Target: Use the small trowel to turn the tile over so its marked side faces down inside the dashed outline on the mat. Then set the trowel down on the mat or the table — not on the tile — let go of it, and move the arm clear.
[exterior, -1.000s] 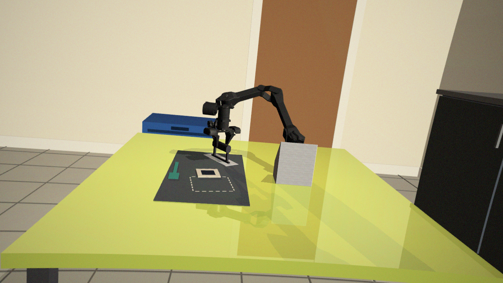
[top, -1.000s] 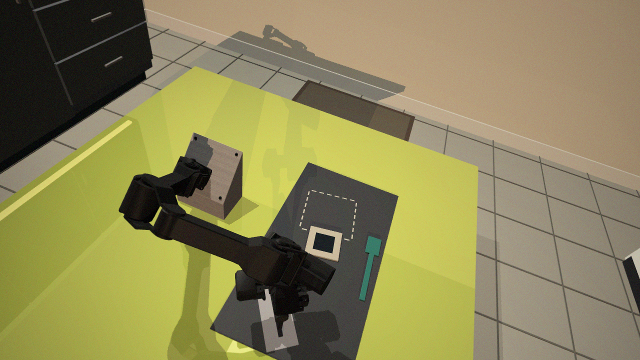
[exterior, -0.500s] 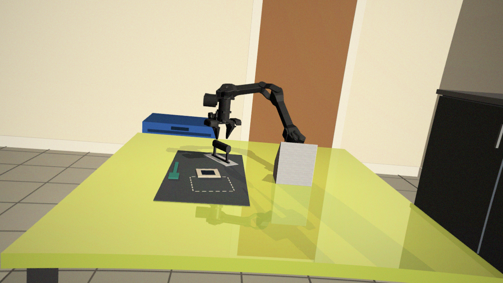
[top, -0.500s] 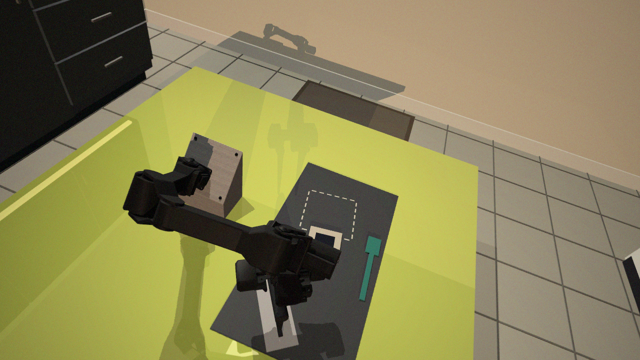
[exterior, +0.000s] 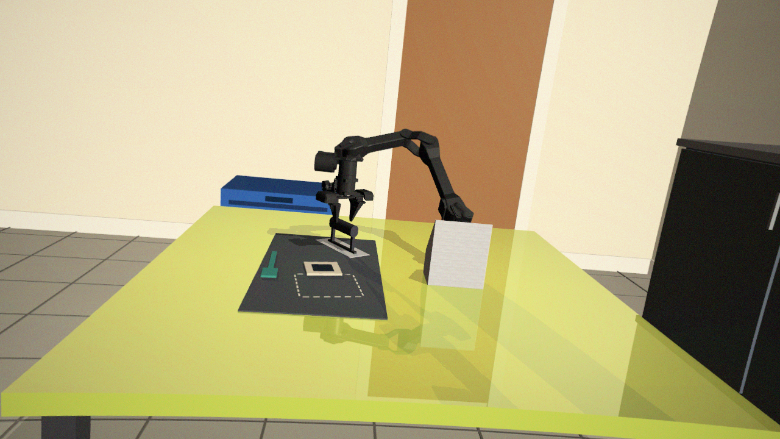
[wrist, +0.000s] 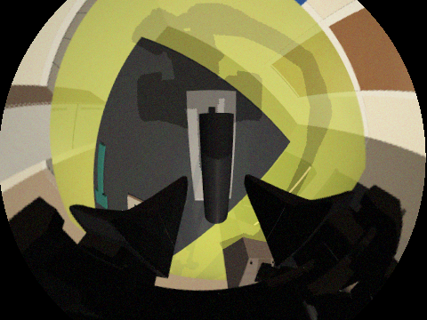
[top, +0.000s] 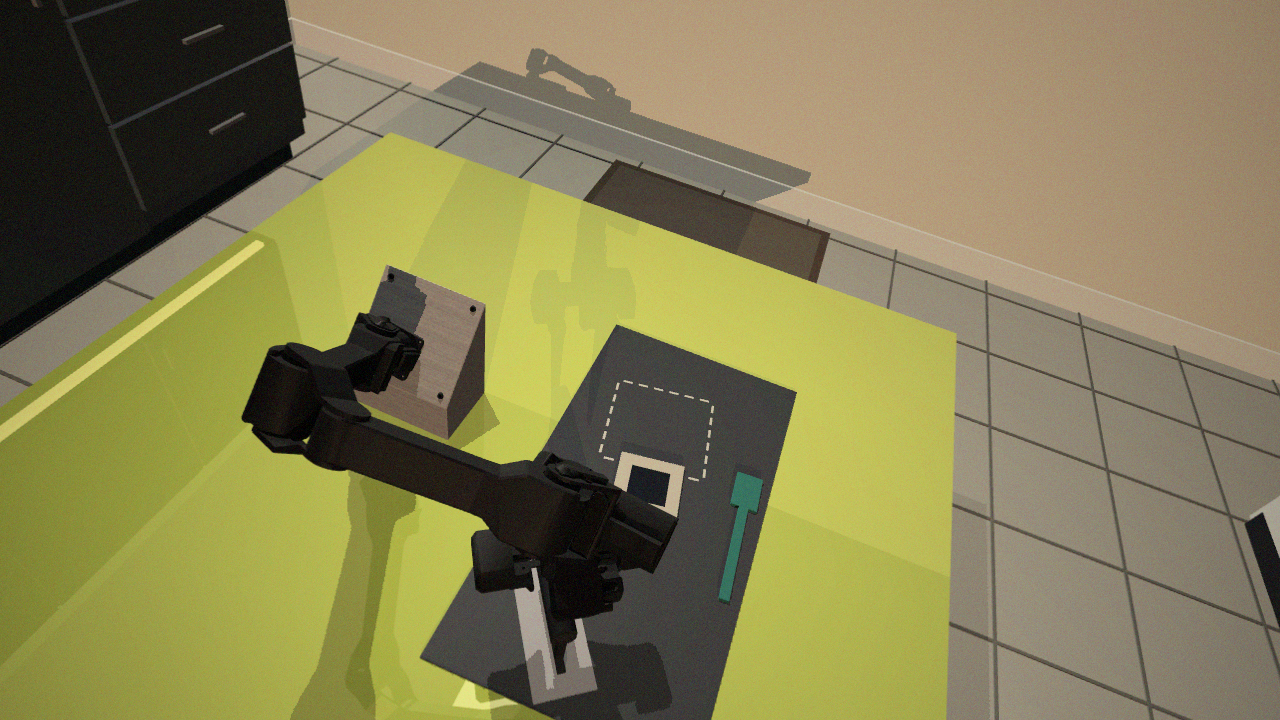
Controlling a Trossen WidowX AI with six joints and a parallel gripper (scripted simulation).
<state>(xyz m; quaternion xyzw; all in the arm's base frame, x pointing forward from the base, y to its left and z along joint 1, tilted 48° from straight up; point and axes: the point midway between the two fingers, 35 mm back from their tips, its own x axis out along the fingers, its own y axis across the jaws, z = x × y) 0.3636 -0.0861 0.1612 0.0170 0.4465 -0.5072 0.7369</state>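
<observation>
The dark mat lies 220 mm to the left of my gripper tip, 110 mm below it and 30 mm ahead of it. Also, from my gripper tip: teal trowel: 250 mm to the left, 170 mm ahead, 80 mm below; tile: 230 mm to the left, 80 mm below, 30 mm ahead.
</observation>
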